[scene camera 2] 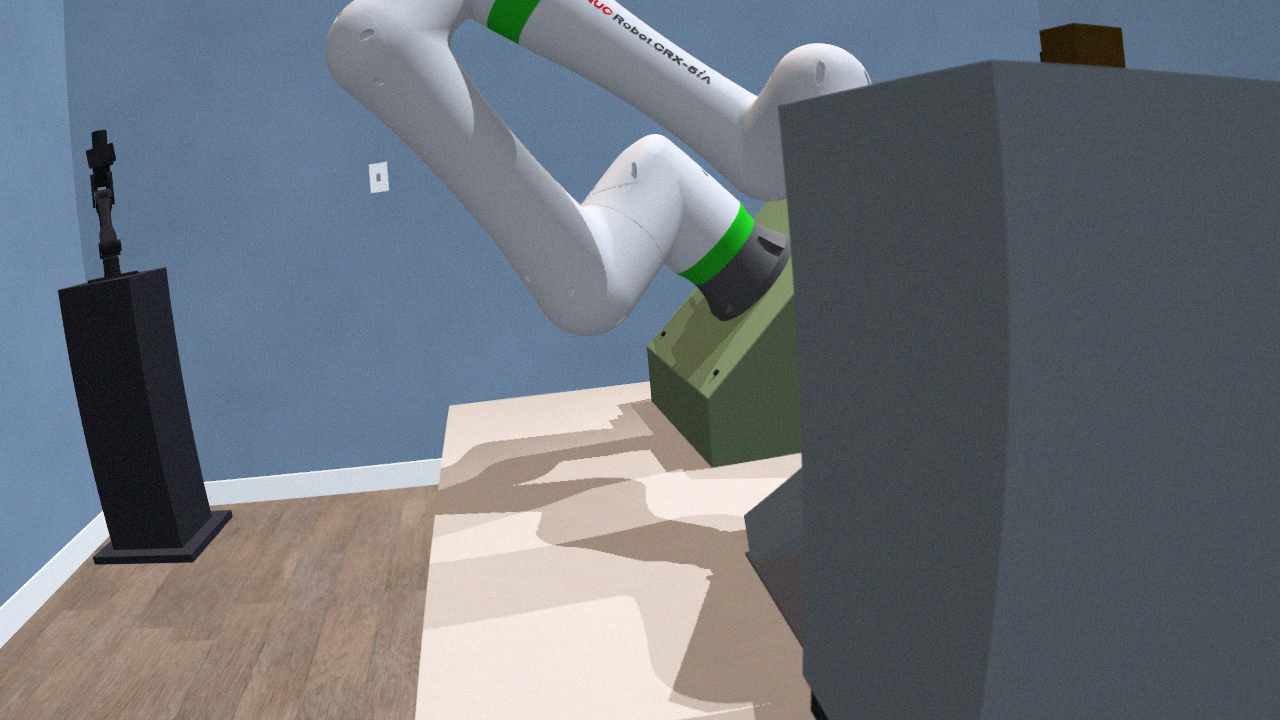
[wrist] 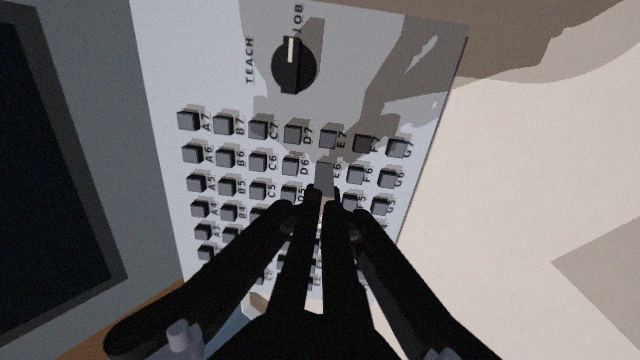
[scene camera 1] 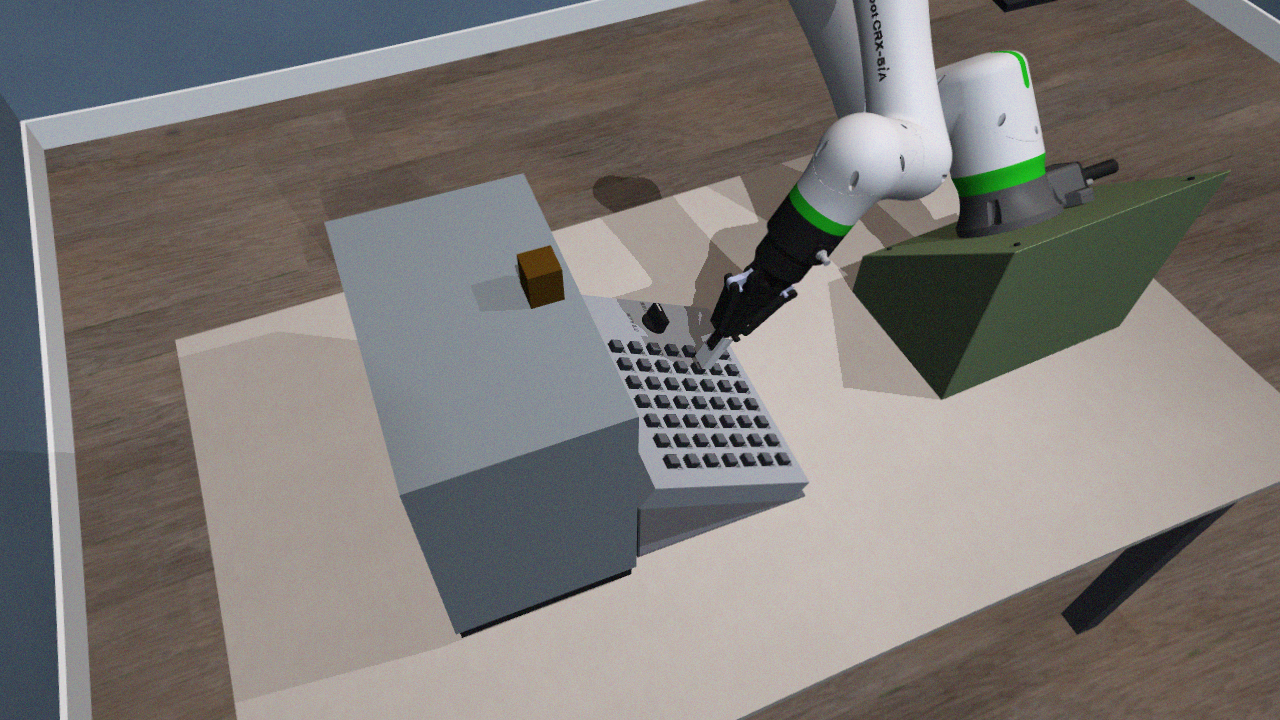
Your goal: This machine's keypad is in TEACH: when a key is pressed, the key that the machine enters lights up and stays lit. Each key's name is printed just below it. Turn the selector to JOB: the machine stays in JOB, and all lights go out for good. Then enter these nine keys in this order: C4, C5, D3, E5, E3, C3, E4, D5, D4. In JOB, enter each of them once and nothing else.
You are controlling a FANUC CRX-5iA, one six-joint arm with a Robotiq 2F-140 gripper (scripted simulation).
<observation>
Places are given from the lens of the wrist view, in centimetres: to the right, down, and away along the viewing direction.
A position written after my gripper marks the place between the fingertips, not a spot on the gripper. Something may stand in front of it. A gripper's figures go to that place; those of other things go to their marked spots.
my gripper (wrist: 322, 175): 0, 0, 21
grey machine (wrist: 94, 239): -25, 6, 23
selector knob (wrist: 298, 64): -2, -9, 17
The marked spots on the grey machine and the selector knob are 29 cm apart.
</observation>
